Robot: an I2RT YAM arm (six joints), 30 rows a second.
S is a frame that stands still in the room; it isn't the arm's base.
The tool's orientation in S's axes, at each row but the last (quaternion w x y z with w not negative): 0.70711 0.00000 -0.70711 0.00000; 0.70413 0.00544 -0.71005 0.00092; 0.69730 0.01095 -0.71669 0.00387; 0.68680 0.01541 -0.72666 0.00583; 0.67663 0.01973 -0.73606 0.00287
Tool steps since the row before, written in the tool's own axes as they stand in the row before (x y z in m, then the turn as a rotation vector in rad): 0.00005 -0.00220 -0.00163 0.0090 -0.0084 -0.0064; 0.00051 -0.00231 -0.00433 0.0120 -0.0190 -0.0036; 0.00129 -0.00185 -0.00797 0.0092 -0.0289 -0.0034; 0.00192 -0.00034 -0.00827 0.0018 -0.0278 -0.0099; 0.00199 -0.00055 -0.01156 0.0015 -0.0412 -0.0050
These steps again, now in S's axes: 0.00163 -0.00220 0.00005 0.0064 -0.0084 0.0090; 0.00435 -0.00227 0.00053 0.0037 -0.0190 0.0119; 0.00797 -0.00170 0.00149 0.0038 -0.0289 0.0090; 0.00816 -0.00012 0.00238 0.0106 -0.0275 0.0020; 0.01137 -0.00024 0.00294 0.0062 -0.0411 0.0010
